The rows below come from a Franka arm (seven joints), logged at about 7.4 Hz.
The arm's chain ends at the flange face. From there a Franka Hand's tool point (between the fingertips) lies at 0.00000 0.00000 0.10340 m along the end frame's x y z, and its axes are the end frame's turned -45 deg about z.
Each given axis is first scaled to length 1.
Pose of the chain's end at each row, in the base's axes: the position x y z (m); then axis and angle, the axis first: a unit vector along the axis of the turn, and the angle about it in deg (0 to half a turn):
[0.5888 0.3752 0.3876 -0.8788 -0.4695 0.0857 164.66]
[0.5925 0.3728 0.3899 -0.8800 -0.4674 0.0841 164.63]
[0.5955 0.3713 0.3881 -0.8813 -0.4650 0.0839 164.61]
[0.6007 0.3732 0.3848 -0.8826 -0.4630 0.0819 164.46]
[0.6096 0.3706 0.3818 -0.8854 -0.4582 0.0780 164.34]
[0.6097 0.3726 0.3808 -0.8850 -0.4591 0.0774 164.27]
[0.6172 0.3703 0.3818 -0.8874 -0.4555 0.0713 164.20]
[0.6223 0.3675 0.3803 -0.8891 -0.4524 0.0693 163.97]
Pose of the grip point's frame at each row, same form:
[0.5607 0.3911 0.2894 -0.6343 -0.7726 0.0277 162.07]
[0.5647 0.3889 0.2916 -0.6362 -0.7711 0.0261 162.12]
[0.5677 0.3876 0.2898 -0.6383 -0.7693 0.0259 162.11]
[0.5732 0.3900 0.2865 -0.6402 -0.7679 0.0235 162.06]
[0.5828 0.3881 0.2835 -0.6445 -0.7643 0.0195 162.12]
[0.5829 0.3902 0.2825 -0.6438 -0.7650 0.0187 162.08]
[0.5915 0.3887 0.2833 -0.6471 -0.7623 0.0128 162.28]
[0.5969 0.3865 0.2819 -0.6498 -0.7600 0.0102 162.16]

